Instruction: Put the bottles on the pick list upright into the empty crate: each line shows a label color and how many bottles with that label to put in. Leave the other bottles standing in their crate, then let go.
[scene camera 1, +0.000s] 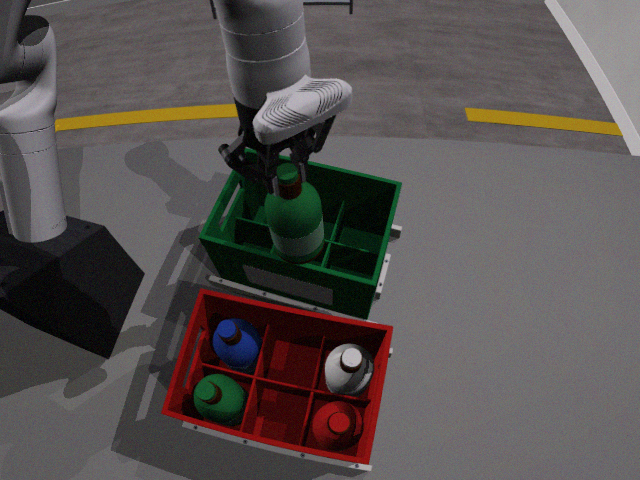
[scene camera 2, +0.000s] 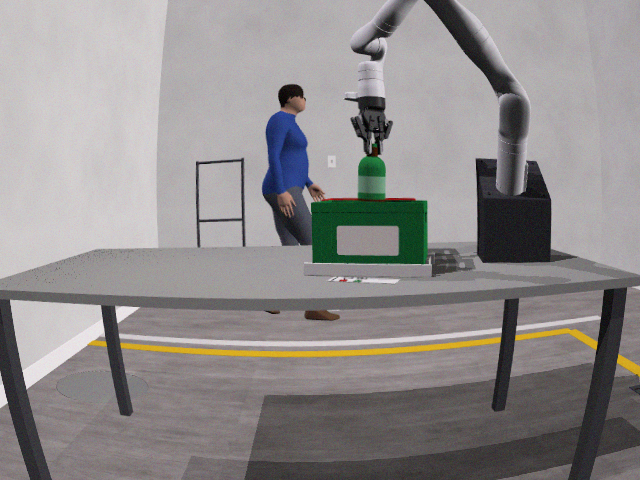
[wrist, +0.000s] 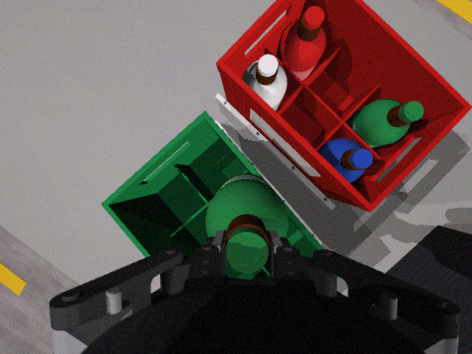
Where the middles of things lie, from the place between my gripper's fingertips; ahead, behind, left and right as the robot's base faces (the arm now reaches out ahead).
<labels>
I see my gripper 21 cm above the blue bottle (scene camera 1: 237, 343), 15 cm to the left of it and 8 cm past it. Round my hand: white bottle (wrist: 266, 77) 21 cm below, 17 cm to the right, 10 cm ahead; then red bottle (scene camera 1: 337, 426) 26 cm to the right, 21 cm below, 9 cm ahead.
</labels>
